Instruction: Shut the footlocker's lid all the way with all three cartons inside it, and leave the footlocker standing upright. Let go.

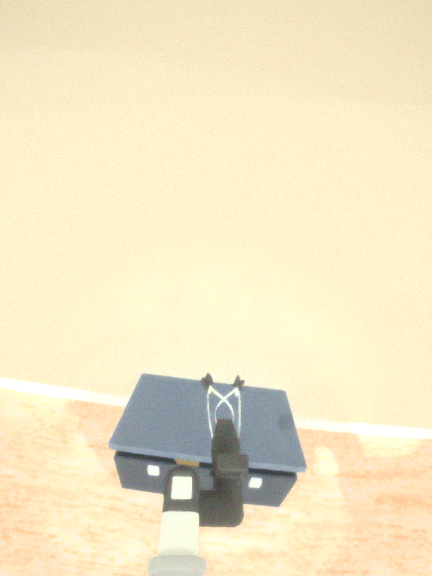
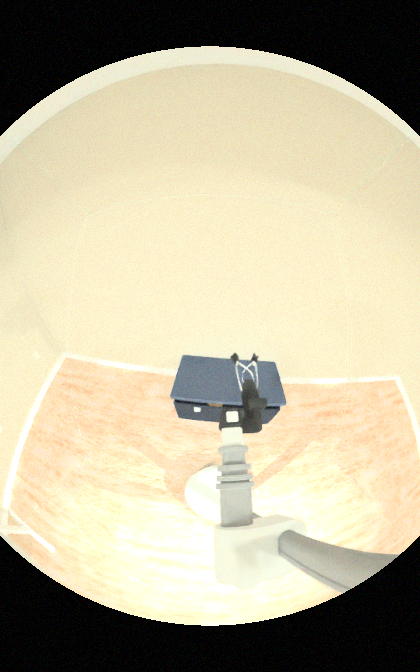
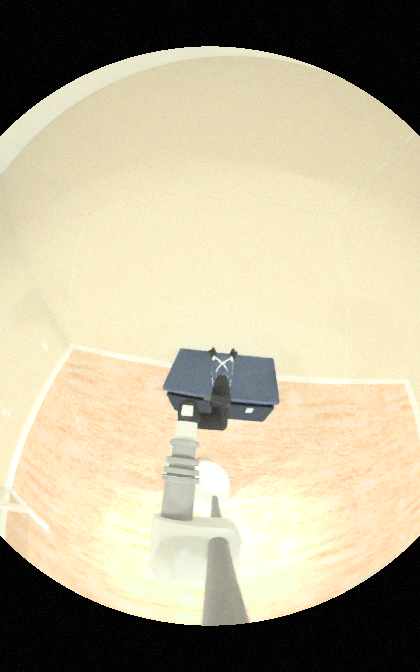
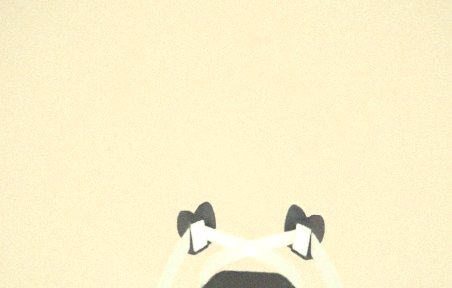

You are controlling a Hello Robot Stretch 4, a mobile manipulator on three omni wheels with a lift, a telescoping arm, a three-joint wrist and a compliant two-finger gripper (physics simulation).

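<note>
The dark blue footlocker (image 1: 142,481) (image 2: 189,413) (image 3: 260,413) stands upright on the floor against the wall. Its lid (image 1: 165,415) (image 2: 207,380) (image 3: 252,380) is slightly raised, with a dark gap along the front. Part of a brown carton (image 1: 187,462) (image 2: 214,405) shows in that gap, left of the middle; the other cartons are hidden. My gripper (image 1: 223,382) (image 2: 245,358) (image 3: 223,352) (image 4: 249,220) is open and empty, its fingertips over the lid's back edge by the wall. Whether it touches the lid I cannot tell.
A plain cream wall (image 1: 215,200) (image 2: 210,275) (image 3: 210,275) (image 4: 225,100) rises right behind the footlocker, with a white baseboard (image 1: 350,428) at its foot. My arm (image 1: 180,535) (image 2: 236,500) (image 3: 179,500) reaches forward over the wooden floor (image 1: 75,525) to the footlocker's front.
</note>
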